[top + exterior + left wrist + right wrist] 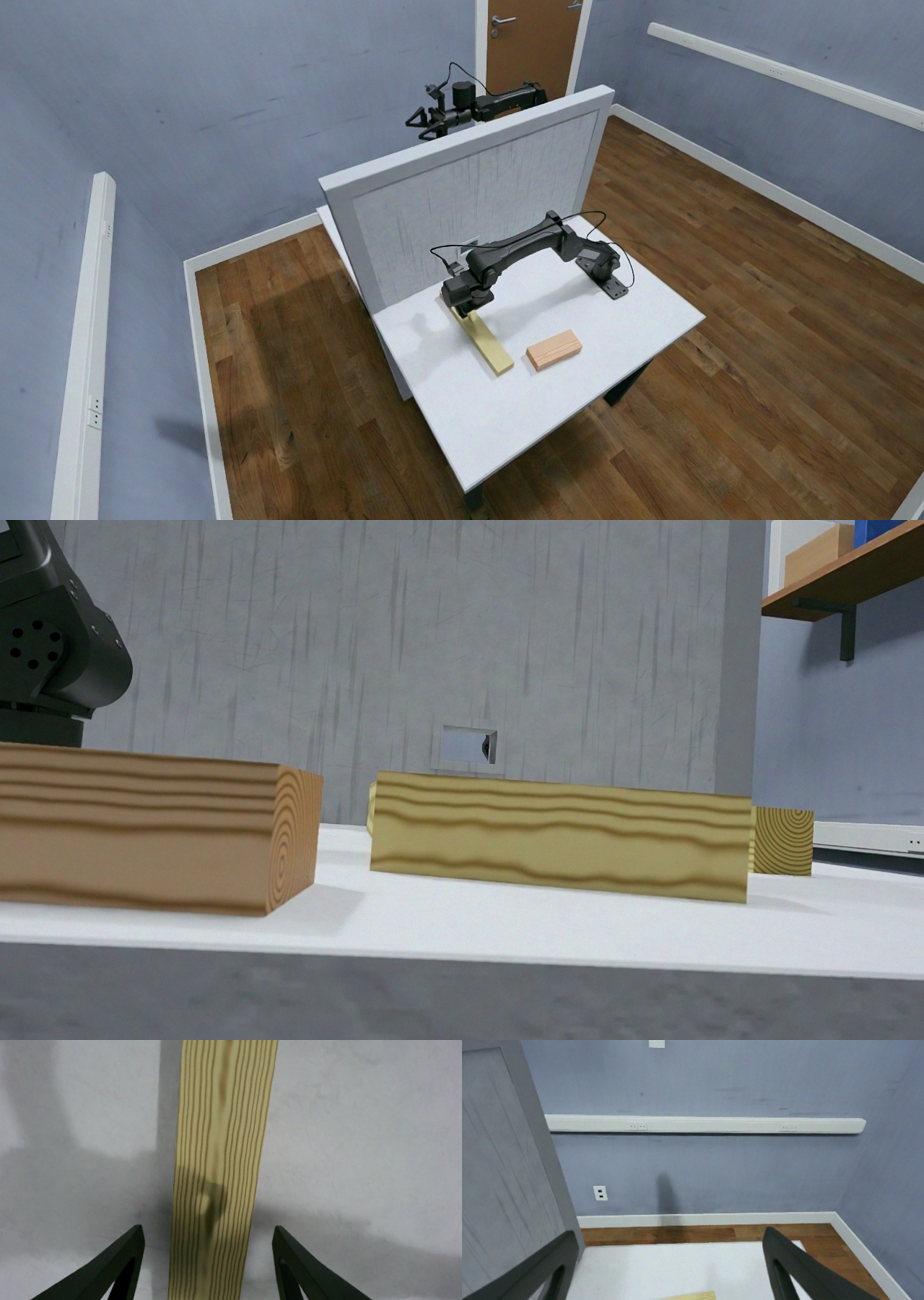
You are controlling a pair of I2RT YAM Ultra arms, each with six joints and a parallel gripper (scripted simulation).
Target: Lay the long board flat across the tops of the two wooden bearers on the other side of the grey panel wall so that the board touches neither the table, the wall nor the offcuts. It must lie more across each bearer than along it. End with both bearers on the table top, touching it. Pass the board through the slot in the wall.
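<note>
My left hand is 3 cm to the right of the long pale board and 7 cm above it. The rest, counted from my left hand: brown offcut (15 cm behind, 23 cm to the left, 7 cm below); then pale wooden bearer (5 cm ahead, 44 cm to the right, 6 cm below).
</note>
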